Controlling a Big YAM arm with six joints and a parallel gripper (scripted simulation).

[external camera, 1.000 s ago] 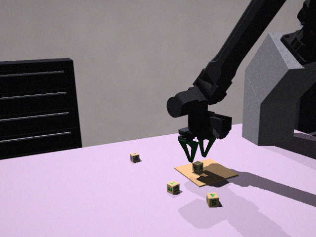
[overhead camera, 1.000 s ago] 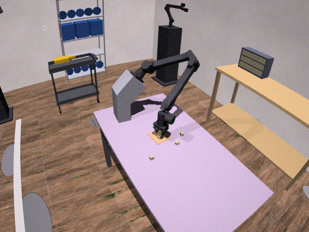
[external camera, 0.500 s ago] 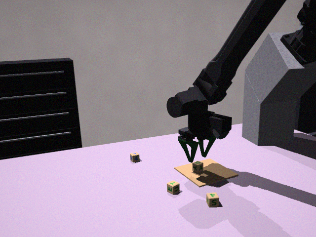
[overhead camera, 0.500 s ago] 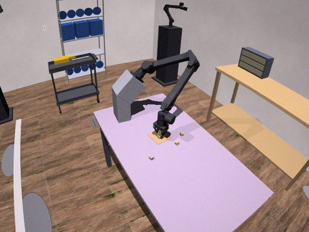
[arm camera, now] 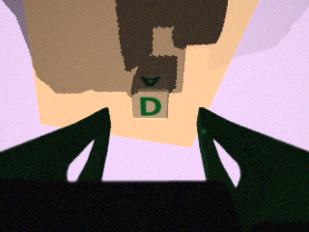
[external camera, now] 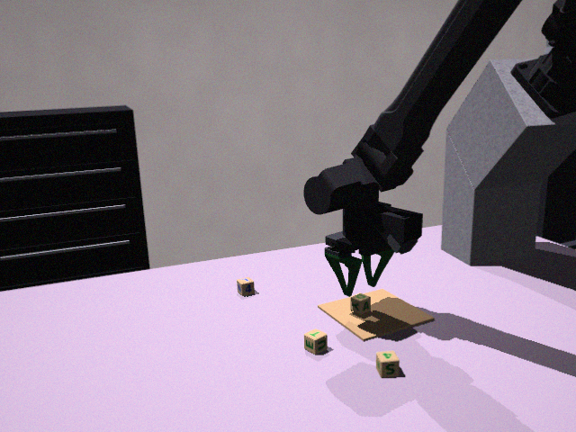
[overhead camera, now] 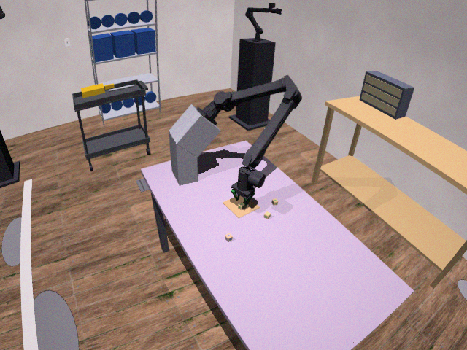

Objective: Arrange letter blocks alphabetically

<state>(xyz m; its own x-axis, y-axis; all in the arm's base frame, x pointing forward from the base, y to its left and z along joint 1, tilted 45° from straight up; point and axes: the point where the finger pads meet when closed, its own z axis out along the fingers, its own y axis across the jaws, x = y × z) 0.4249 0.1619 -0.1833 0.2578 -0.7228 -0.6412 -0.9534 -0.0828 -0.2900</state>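
Now: hand 3 cm above the D block. The rest, counted from my hand: T block (12 cm ahead, 7 cm to the left, 4 cm below); L block (14 cm ahead, 17 cm to the right, 4 cm below); tan mat (2 cm behind, 1 cm to the left, 5 cm below).
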